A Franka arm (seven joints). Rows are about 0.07 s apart.
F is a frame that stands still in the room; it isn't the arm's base.
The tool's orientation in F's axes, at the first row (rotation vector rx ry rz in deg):
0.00, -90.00, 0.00
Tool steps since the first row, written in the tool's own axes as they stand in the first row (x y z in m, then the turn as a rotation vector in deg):
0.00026, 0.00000, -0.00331, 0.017, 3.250, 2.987
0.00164, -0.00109, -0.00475, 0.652, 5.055, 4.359
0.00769, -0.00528, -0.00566, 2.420, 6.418, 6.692
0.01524, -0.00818, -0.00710, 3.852, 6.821, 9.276
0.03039, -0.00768, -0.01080, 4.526, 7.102, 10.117
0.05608, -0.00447, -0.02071, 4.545, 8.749, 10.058
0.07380, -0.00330, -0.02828, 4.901, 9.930, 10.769
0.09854, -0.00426, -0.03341, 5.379, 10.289, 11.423
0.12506, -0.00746, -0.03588, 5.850, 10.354, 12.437
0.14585, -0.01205, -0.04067, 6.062, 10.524, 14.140
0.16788, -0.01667, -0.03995, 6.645, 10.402, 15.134
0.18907, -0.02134, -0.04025, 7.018, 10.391, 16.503
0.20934, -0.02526, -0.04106, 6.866, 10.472, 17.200
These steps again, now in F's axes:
0.00331, 0.00000, 0.00026, -2.987, 3.250, 0.017
0.00475, -0.00109, 0.00164, -4.359, 5.055, 0.652
0.00566, -0.00528, 0.00769, -6.692, 6.418, 2.420
0.00710, -0.00818, 0.01524, -9.276, 6.821, 3.852
0.01080, -0.00768, 0.03039, -10.117, 7.102, 4.526
0.02071, -0.00447, 0.05608, -10.058, 8.749, 4.545
0.02828, -0.00330, 0.07380, -10.769, 9.930, 4.901
0.03341, -0.00426, 0.09854, -11.423, 10.289, 5.379
0.03588, -0.00746, 0.12506, -12.437, 10.354, 5.850
0.04067, -0.01205, 0.14585, -14.140, 10.524, 6.062
0.03995, -0.01667, 0.16788, -15.134, 10.402, 6.645
0.04025, -0.02134, 0.18907, -16.503, 10.391, 7.018
0.04106, -0.02526, 0.20934, -17.200, 10.472, 6.866

